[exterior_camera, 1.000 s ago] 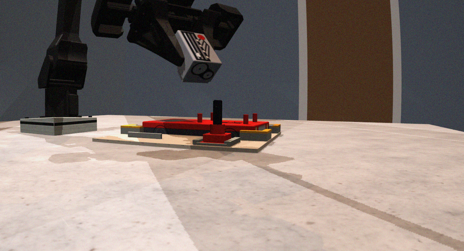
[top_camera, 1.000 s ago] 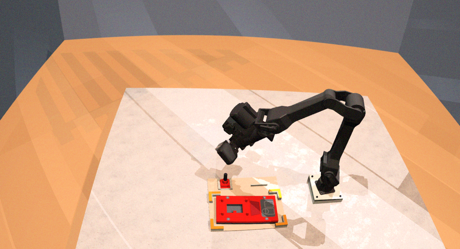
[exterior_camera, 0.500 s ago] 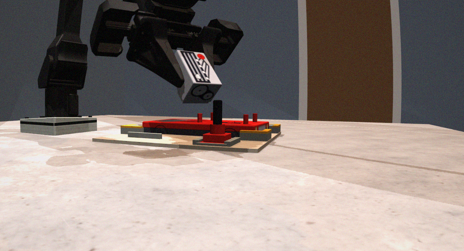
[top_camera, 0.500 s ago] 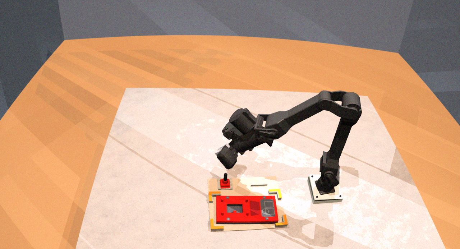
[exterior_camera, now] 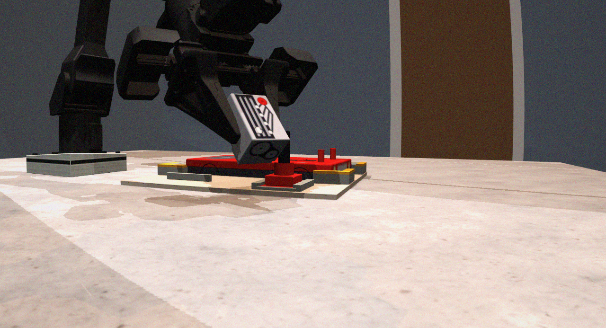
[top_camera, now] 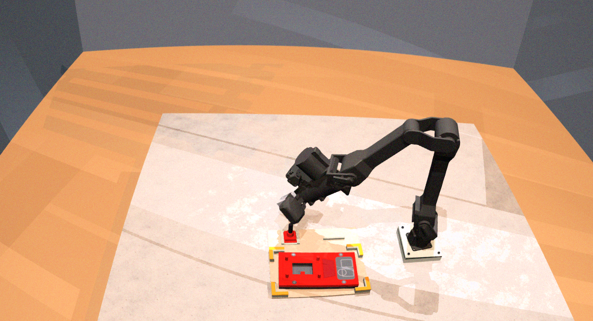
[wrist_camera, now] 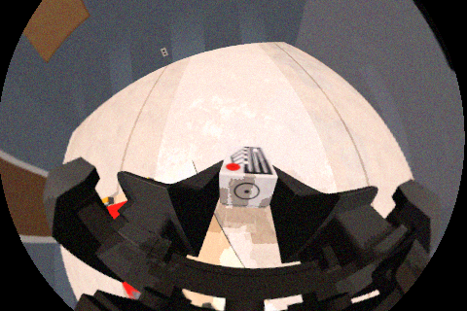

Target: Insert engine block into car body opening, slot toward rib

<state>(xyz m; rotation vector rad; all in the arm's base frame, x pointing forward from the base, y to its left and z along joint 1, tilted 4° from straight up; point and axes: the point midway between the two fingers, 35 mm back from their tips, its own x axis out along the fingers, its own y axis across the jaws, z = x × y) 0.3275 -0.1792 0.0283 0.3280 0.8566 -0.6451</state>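
Right now my gripper tip is 1 cm below the grey-white engine block and 1 cm past it.
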